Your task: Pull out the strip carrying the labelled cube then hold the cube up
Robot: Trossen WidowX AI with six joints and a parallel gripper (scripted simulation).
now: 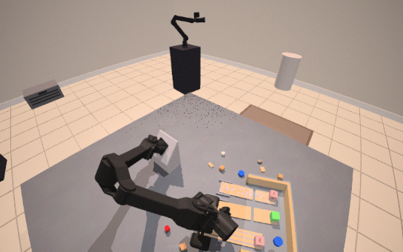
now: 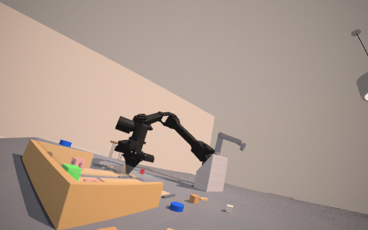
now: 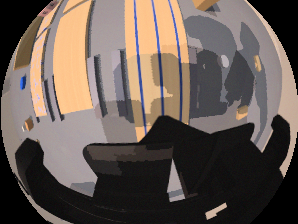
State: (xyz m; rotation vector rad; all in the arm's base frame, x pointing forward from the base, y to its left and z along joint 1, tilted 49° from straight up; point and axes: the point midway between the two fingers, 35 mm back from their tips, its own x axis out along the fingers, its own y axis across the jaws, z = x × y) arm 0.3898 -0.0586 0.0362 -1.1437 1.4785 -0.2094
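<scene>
Right now the red disc is 11 cm to the right of my gripper tip, 9 cm behind it and 1 cm above it. The rest, counted from my gripper tip: strip (13 cm to the left, 3 cm ahead); white bit (33 cm to the left, 21 cm behind).
</scene>
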